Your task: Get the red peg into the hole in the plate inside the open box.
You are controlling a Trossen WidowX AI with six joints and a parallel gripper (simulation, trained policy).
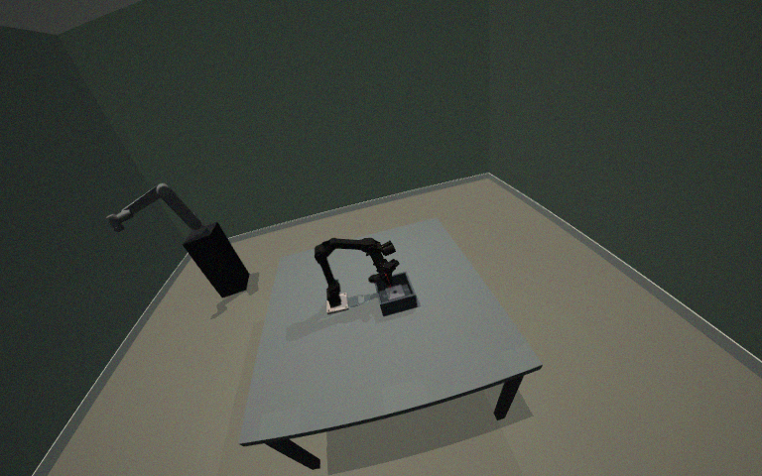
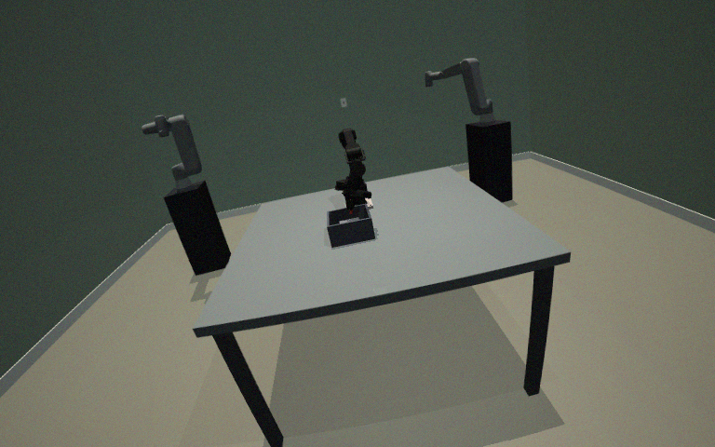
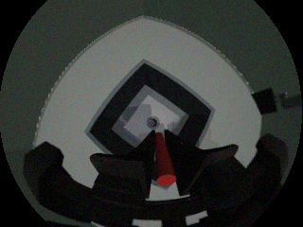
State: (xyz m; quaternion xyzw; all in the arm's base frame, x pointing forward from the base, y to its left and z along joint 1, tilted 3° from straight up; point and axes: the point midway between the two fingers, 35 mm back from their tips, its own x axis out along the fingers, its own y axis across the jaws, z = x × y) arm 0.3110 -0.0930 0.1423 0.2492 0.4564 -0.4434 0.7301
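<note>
Right now the red peg is 1 cm behind my gripper tip, 2 cm to the left of it and 2 cm above it. From my gripper tip the other things lie so: dark box: 1 cm ahead, 1 cm to the right, 9 cm below.
</note>
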